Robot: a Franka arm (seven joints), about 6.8 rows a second.
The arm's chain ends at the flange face. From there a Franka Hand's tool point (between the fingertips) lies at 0.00 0.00 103.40 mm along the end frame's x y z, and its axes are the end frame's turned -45 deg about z.
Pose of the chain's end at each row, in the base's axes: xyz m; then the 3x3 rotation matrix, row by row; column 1 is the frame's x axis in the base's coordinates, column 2 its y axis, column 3 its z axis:
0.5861 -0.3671 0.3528; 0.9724 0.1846 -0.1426; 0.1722 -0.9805 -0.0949; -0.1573 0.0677 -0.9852
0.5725 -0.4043 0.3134; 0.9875 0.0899 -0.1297; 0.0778 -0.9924 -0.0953; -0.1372 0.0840 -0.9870
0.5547 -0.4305 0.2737; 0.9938 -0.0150 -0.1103; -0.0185 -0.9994 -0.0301; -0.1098 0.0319 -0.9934
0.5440 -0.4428 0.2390; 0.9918 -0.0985 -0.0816; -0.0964 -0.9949 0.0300; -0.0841 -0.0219 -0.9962
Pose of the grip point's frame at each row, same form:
0.5714 -0.3769 0.2509; 0.5571 0.8181 -0.1426; 0.8151 -0.5716 -0.0949; -0.1591 -0.0634 -0.9852
0.5591 -0.4142 0.2113; 0.6347 0.7618 -0.1297; 0.7567 -0.6467 -0.0953; -0.1564 -0.0376 -0.9870
0.5433 -0.4336 0.1710; 0.7133 0.6921 -0.1103; 0.6936 -0.7198 -0.0301; -0.1002 -0.0551 -0.9934
0.5356 -0.4397 0.1360; 0.7710 0.6317 -0.0816; 0.6353 -0.7717 0.0300; -0.0440 -0.0750 -0.9962

